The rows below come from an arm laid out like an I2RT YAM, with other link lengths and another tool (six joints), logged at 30 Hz.
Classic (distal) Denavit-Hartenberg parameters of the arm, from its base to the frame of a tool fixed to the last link. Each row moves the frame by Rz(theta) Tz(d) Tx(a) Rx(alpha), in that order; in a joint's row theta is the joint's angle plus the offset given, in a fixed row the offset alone. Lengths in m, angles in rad.
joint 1: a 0.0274, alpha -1.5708, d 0.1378, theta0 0
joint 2: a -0.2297, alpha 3.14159, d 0, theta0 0
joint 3: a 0.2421, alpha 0, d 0, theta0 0.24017
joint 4: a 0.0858, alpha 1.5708, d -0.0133, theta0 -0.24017
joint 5: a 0, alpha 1.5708, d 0.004, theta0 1.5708
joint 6: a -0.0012, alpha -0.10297, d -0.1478, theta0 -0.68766
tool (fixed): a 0, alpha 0, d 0.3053, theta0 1.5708
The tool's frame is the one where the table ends.
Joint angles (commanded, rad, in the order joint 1, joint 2, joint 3, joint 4, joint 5, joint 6), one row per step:
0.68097 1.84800 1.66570 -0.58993 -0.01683 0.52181
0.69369 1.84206 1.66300 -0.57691 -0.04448 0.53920
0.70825 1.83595 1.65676 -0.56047 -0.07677 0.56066
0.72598 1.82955 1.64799 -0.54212 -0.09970 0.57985
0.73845 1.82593 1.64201 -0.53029 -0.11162 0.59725
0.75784 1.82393 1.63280 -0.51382 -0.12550 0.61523
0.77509 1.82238 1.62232 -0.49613 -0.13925 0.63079
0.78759 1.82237 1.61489 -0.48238 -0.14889 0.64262
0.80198 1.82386 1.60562 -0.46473 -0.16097 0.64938
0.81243 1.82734 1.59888 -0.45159 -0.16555 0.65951
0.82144 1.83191 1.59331 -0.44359 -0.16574 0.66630
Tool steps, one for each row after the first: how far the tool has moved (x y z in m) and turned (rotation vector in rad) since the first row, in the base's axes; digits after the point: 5 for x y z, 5 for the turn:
-0.00580 0.00944 0.00358 0.03447 0.00795 0.02066
-0.01306 0.01997 0.00653 0.07297 0.02078 0.04425
-0.02076 0.03018 0.00901 0.10459 0.02953 0.06628
-0.02608 0.03676 0.01027 0.12534 0.03764 0.07620
-0.03396 0.04601 0.01030 0.14679 0.04811 0.09425
-0.04124 0.05430 0.00985 0.16635 0.05799 0.11183
-0.04645 0.06035 0.00925 0.18044 0.06562 0.12405
-0.05236 0.06735 0.00788 0.19328 0.07163 0.14350
-0.05625 0.07218 0.00579 0.20178 0.07857 0.15085
-0.05947 0.07557 0.00275 0.20333 0.08506 0.15521

